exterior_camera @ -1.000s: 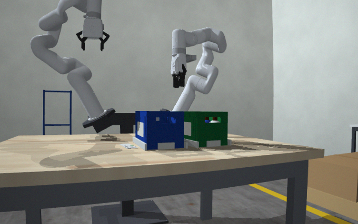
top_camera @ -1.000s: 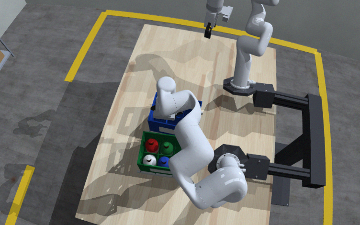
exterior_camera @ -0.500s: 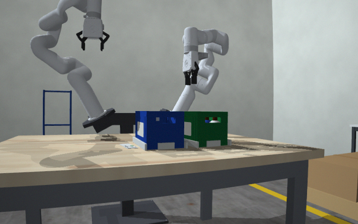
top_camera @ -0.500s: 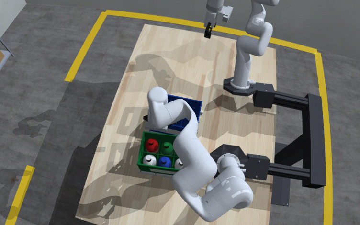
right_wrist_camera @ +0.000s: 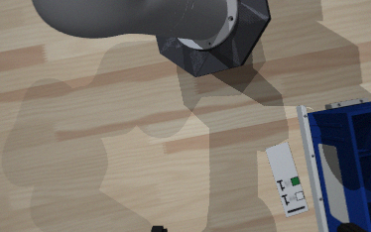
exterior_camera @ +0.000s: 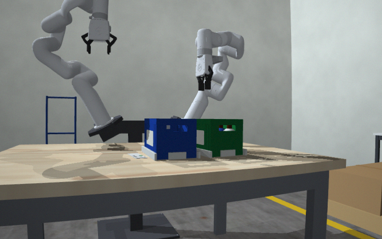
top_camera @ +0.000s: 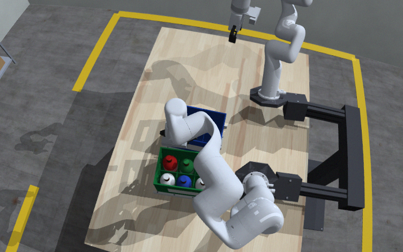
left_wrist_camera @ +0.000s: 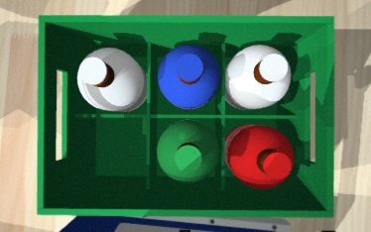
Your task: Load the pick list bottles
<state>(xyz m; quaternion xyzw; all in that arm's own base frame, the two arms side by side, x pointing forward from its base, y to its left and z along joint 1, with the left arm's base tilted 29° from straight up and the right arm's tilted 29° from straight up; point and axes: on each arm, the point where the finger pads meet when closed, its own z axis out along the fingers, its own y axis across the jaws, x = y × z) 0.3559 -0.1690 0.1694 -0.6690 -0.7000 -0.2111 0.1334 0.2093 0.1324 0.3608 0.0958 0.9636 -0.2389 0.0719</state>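
Note:
My left hand is 40 mm past the blue bottle, 110 mm to the right of it and 250 mm above it. From my left hand the other things lie so: red bottle (50 mm ahead, 30 mm to the left, 250 mm below); then green crate (40 mm behind, 60 mm to the left, 250 mm below); then green bottle (30 mm behind, 20 mm to the left, 250 mm below).

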